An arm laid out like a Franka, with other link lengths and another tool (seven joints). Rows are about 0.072 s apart.
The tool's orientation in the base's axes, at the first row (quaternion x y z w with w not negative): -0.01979, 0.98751, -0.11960, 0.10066
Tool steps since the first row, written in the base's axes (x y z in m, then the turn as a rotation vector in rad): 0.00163, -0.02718, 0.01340, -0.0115, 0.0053, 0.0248; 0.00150, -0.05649, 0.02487, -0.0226, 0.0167, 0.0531; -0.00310, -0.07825, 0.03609, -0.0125, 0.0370, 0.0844; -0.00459, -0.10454, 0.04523, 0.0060, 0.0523, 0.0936; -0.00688, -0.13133, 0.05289, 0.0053, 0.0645, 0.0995
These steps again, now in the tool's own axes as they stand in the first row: -0.00248, -0.02962, -0.00610, 0.0061, -0.0006, -0.0272; -0.00273, -0.06083, -0.01023, 0.0108, 0.0038, -0.0590; 0.00097, -0.08457, -0.01679, -0.0065, 0.0158, -0.0914; 0.00232, -0.11226, -0.01968, -0.0273, 0.0282, -0.0999; 0.00477, -0.14007, -0.02121, -0.0286, 0.0386, -0.1085
